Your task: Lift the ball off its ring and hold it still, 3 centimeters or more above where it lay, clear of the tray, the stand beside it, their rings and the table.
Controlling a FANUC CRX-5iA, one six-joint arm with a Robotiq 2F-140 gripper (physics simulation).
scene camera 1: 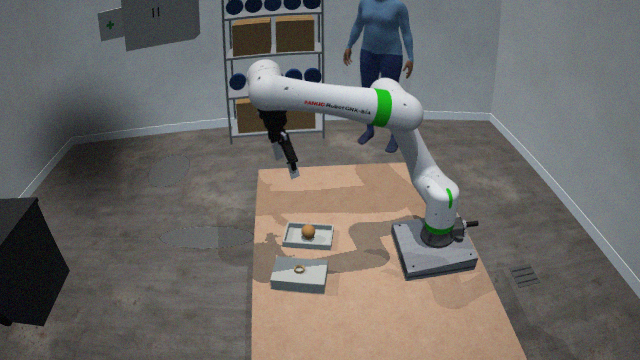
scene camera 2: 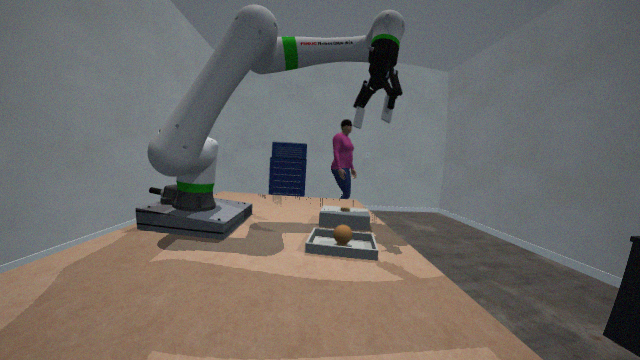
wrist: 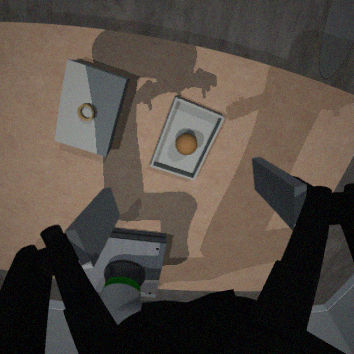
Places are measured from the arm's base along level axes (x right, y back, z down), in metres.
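Pixels of known places: gripper, fingertip midpoint: (scene camera 1: 287, 167) (scene camera 2: 370, 124) (wrist: 182, 187); arm's base, origin of the base link: (scene camera 1: 437, 235) (scene camera 2: 194, 205) (wrist: 124, 273).
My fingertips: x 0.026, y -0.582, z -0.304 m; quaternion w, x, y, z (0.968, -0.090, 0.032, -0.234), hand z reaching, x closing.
For each thing: its top centre in the pictures, then the offset to it from my fingertips. "pt": a spot on its surface instead. Level surfaces: height alone.
- orange-brown ball, middle of its top: (wrist: 187, 147) (scene camera 2: 343, 225) (scene camera 1: 308, 225) dx +0.055, dy +0.062, dz +0.297 m
- shallow grey tray, middle of its top: (wrist: 185, 142) (scene camera 2: 342, 238) (scene camera 1: 308, 233) dx +0.055, dy +0.062, dz +0.336 m
- empty tan ring, surface spot: (wrist: 80, 112) (scene camera 1: 300, 271) pt dx -0.199, dy +0.041, dz +0.307 m
- tan table, its level: dz +0.364 m
An orange-brown ball (scene camera 1: 308, 231) (scene camera 2: 343, 234) (wrist: 186, 144) sits inside the shallow grey tray (scene camera 1: 308, 246) (scene camera 2: 341, 251) (wrist: 162, 133); the ring under it is hidden. Beside the tray stands a grey block-shaped stand (scene camera 1: 299, 285) (scene camera 2: 344, 220) (wrist: 75, 132) with an empty tan ring (scene camera 1: 299, 269) (scene camera 2: 345, 209) (wrist: 80, 112) on top. My gripper (scene camera 1: 286, 164) (scene camera 2: 372, 118) (wrist: 182, 187) is open and empty. It hangs high above the table, well above the ball and tilted. In the wrist view the ball appears between the two fingers, farther up the picture.
The tan table (scene camera 1: 380, 320) (scene camera 2: 225, 310) (wrist: 30, 210) bears the robot's grey base plate (scene camera 1: 410, 260) (scene camera 2: 180, 226) (wrist: 145, 247). A person (scene camera 1: 382, 35) stands behind a table end near a shelf rack (scene camera 1: 275, 55). A dark cabinet (scene camera 1: 35, 265) (scene camera 2: 625, 300) stands off to the side.
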